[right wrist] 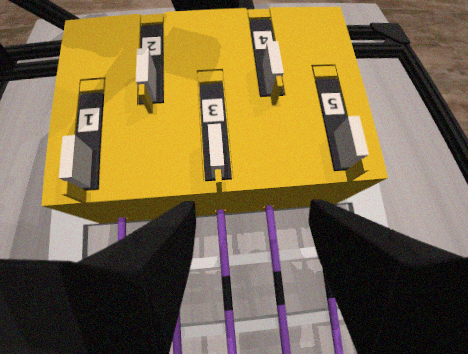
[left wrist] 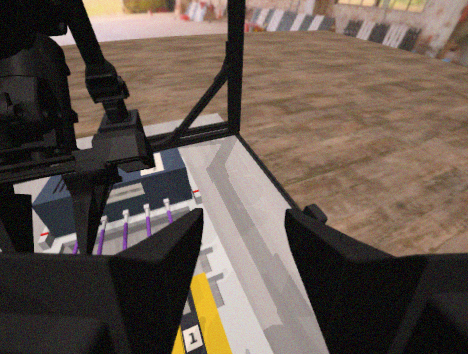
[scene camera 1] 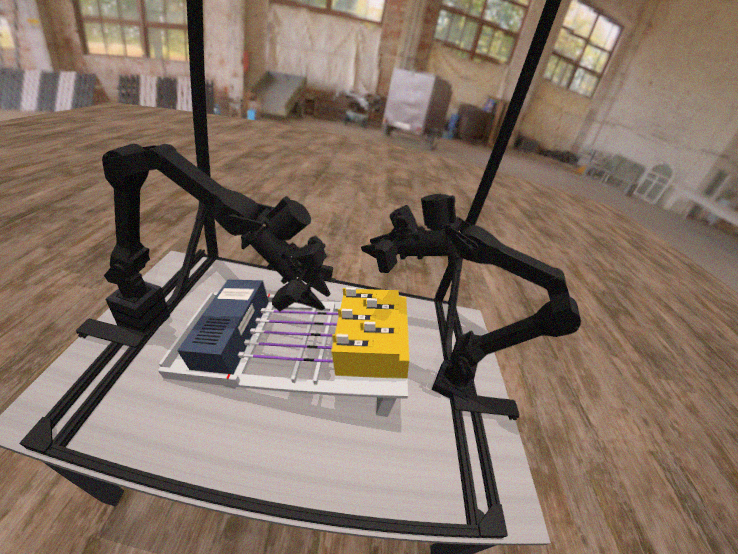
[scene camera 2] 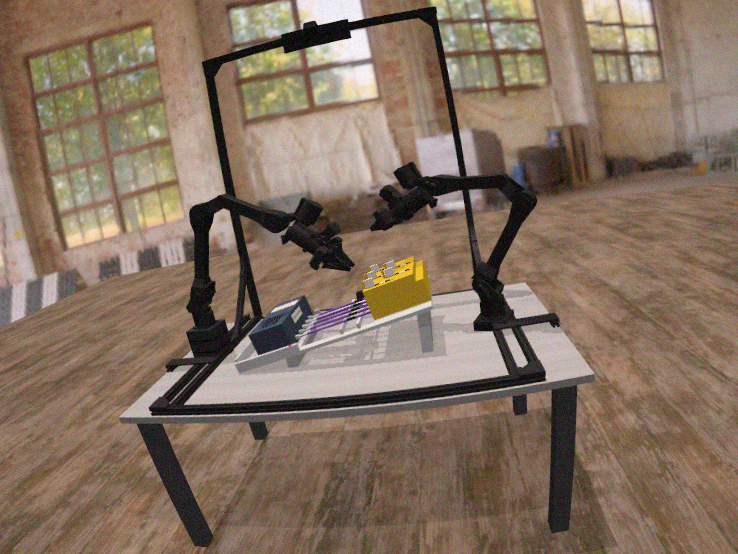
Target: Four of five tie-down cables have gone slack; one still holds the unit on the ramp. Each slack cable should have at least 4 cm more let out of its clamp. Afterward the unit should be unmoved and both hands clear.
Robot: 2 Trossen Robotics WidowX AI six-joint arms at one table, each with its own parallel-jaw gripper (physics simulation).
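Note:
The dark blue unit rests on the lower part of the white ramp. Purple cables run from it to the yellow clamp block up the ramp. White tabs, such as tab 3, stand at the cable-side ends of slots numbered 1 to 5. My right gripper is partly open and empty, above the cables near the block's front. My left gripper is partly open and empty, high above the block's far side. Which cables are slack cannot be told.
A black frame runs around the table, with tall uprights behind the arms. Crossbars lie beneath the cables. Red marks show on the ramp's edge beside the unit. The right arm's wrist and fingers partly cover the unit and cables in the left wrist view.

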